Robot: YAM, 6 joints.
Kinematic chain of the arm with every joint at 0, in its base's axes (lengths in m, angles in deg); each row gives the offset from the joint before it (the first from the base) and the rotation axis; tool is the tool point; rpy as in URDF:
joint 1: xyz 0 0 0.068 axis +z
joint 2: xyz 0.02 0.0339 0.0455 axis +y
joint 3: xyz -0.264 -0.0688 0 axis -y
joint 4: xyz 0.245 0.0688 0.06 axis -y
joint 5: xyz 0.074 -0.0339 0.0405 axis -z
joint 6: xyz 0.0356 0 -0.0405 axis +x
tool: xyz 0 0 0 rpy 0 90 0
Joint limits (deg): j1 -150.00..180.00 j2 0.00..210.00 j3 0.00..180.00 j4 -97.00..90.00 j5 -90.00..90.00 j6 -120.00..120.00
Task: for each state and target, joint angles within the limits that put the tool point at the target. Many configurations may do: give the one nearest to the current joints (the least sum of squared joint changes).
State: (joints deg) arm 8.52 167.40 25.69 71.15 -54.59 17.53
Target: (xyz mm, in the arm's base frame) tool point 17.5 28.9 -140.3
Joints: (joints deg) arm 7.31 192.31 22.75 63.65 -47.96 17.53
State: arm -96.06 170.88 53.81 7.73 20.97 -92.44
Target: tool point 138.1 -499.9 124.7
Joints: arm -73.27 134.59 90.00 18.38 19.17 -92.44
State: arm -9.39 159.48 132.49 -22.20 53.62 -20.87
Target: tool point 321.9 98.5 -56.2
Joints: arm 21.77 150.90 78.83 -47.68 51.64 -20.87
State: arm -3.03 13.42 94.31 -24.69 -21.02 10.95
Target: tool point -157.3 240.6 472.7
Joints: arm -53.61 4.36 98.90 -24.12 -26.94 10.95
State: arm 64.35 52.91 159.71 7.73 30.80 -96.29
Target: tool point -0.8 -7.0 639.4
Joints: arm 59.52 50.79 112.66 -17.19 4.61 -96.29
